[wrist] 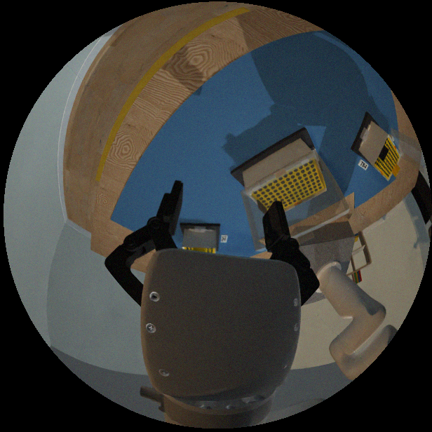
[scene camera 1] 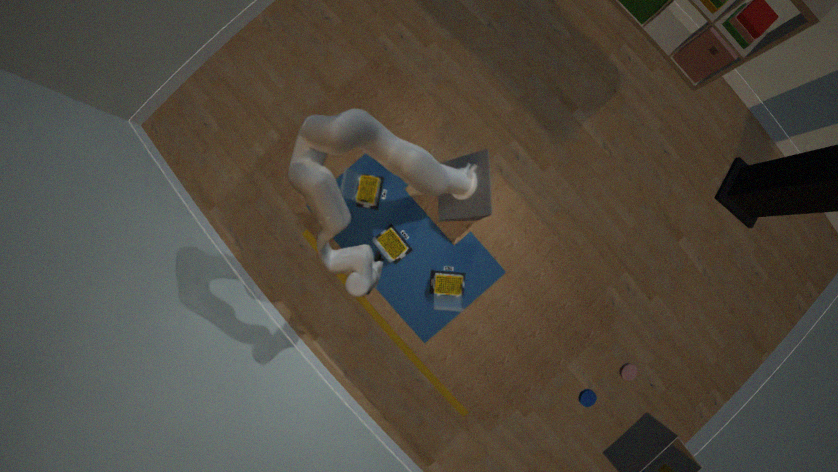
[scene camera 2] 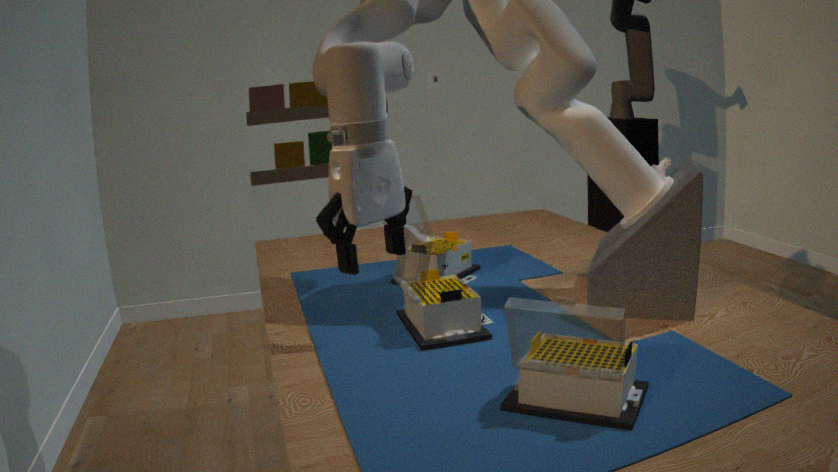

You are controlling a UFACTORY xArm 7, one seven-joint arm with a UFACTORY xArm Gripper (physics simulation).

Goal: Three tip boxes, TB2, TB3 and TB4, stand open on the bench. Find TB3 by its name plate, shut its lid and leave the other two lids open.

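Frame: origin at the arm's base, x right, y ahead, z up, level; metres.
Where they show: gripper, fingertip midpoint: (scene camera 2: pixel 373 263); arm's base, link origin: (scene camera 1: pixel 463 184) (scene camera 2: pixel 648 204).
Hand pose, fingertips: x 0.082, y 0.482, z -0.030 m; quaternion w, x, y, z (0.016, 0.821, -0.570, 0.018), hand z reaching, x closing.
Each offset is from my fingertips to the top centre of the thing. "pt": to the spot under its first point. Level surfaces: height alone.
TB3 (scene camera 1: pixel 448 284) (scene camera 2: pixel 571 384) (wrist: pixel 200 236) stands open at the mat's near end in scene camera 2, its clear lid @(pt dy -0.055, dx -0.322, dz -0.037 m) (scene camera 1: pixel 448 302) (scene camera 2: pixel 562 319) upright; the gripper body hides that lid in the wrist view. TB2 (scene camera 1: pixel 392 243) (scene camera 2: pixel 443 313) (wrist: pixel 280 167) is in the middle, lid raised, its plate not visible in the wrist view. TB4 (scene camera 1: pixel 368 189) (scene camera 2: pixel 459 257) (wrist: pixel 381 150) is at the far end, lid raised, its plate (wrist: pixel 363 164) readable. My gripper (scene camera 2: pixel 372 262) (wrist: pixel 227 200) is open and empty beside TB2's lid @(pt dy -0.052, dx -0.024, dz -0.008 m) (scene camera 2: pixel 416 265); contact cannot be told.
The boxes stand on a blue mat @(dz -0.126 m) (scene camera 1: pixel 422 304) (scene camera 2: pixel 398 410) (wrist: pixel 200 130). The arm's grey wedge base (scene camera 1: pixel 475 205) (scene camera 2: pixel 650 263) (wrist: pixel 325 237) stands beside the mat. A yellow line (scene camera 1: pixel 410 350) (wrist: pixel 135 90) runs along the wall side. TB2's and TB4's lids overlap in scene camera 2.
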